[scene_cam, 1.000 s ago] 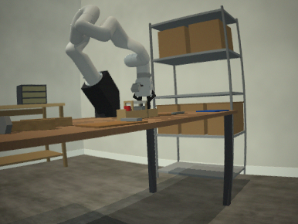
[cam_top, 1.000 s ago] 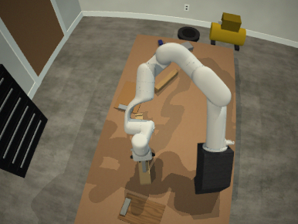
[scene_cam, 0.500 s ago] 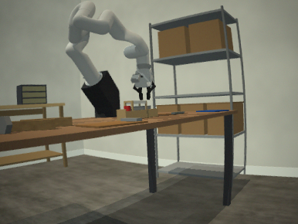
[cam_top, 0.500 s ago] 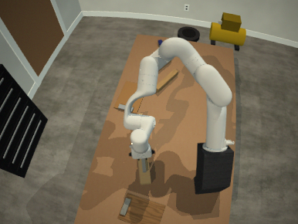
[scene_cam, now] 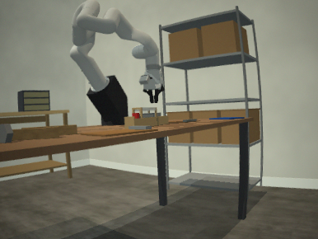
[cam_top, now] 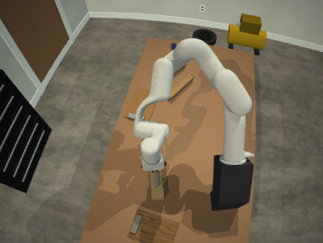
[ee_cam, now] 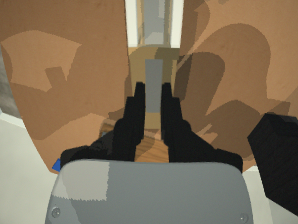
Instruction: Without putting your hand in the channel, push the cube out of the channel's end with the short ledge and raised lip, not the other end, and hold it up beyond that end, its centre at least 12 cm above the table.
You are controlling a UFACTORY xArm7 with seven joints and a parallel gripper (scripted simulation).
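My hand is 5 cm short of the red cube, 23 cm to the left of it and 8 cm above it. Also, from my hand: wooden channel (3 cm ahead, 12 cm to the right, 8 cm below).
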